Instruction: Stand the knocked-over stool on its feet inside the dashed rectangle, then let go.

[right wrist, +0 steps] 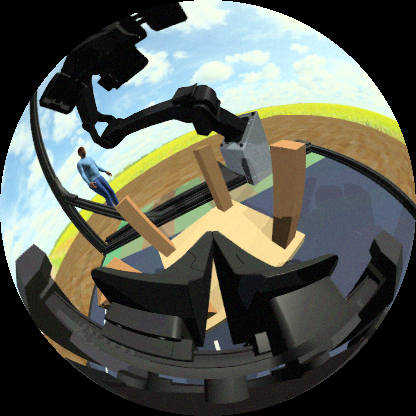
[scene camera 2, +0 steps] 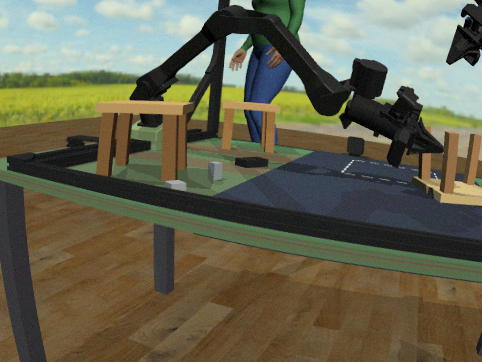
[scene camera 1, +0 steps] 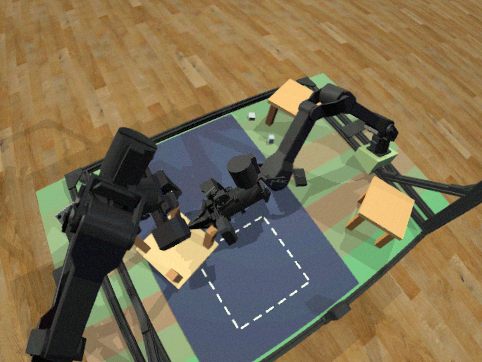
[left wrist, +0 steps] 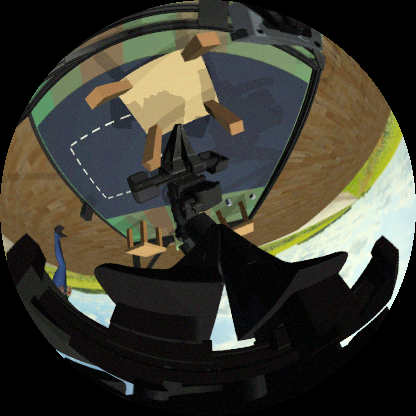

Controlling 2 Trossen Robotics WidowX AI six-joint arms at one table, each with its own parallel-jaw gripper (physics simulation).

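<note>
The stool lies upside down, its pale seat (scene camera 1: 187, 262) (scene camera 2: 462, 197) (left wrist: 167, 90) (right wrist: 250, 225) on the mat and its brown legs pointing up. The seat covers one corner of the dashed rectangle (scene camera 1: 308, 281) (left wrist: 71, 147); the rest of the outline lies right of it in scene camera 1. My right gripper (scene camera 1: 192, 225) (scene camera 2: 441, 149) (left wrist: 177, 123) (right wrist: 211, 235) is shut and empty, its tips low at the seat's edge between two legs; I cannot tell whether they touch it. My left gripper (scene camera 2: 450, 61) (left wrist: 216, 229) is shut and empty, high above the stool; its tips are hidden in scene camera 1.
Two other stools stand upright, one near stool (scene camera 1: 385, 205) (scene camera 2: 251, 106) at the right and one (scene camera 1: 290, 97) (scene camera 2: 145, 107) at the back in scene camera 1. Two small whitish blocks (scene camera 1: 251, 116) (scene camera 2: 175, 185) and a dark block (scene camera 1: 299, 177) (scene camera 2: 251, 162) lie nearby. Black rails edge the table.
</note>
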